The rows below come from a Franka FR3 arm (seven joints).
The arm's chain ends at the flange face. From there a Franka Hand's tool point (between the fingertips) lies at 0.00 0.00 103.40 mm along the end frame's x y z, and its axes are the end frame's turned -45 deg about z.
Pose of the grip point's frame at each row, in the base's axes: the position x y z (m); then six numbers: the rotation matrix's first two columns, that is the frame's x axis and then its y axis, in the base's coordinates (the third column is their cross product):
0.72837 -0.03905 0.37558 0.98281 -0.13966 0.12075 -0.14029 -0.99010 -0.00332
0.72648 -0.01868 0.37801 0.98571 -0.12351 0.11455 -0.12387 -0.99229 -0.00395
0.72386 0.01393 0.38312 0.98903 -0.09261 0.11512 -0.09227 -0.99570 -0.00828
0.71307 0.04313 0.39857 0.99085 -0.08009 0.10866 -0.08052 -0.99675 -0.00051
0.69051 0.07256 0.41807 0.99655 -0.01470 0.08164 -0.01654 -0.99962 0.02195
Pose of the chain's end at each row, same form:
0.71596 -0.03764 0.47822 0.59575 -0.79886 0.08304 -0.79415 -0.60135 -0.08773
0.71468 -0.01762 0.48073 0.60941 -0.78899 0.07821 -0.78459 -0.61432 -0.08379
0.71193 0.01418 0.48583 0.63411 -0.76955 0.07555 -0.76459 -0.63858 -0.08726
0.70187 0.04398 0.50136 0.64370 -0.76144 0.07647 -0.75757 -0.64818 -0.07719
0.68210 0.07496 0.52110 0.69297 -0.71723 0.07325 -0.71636 -0.69644 -0.04221

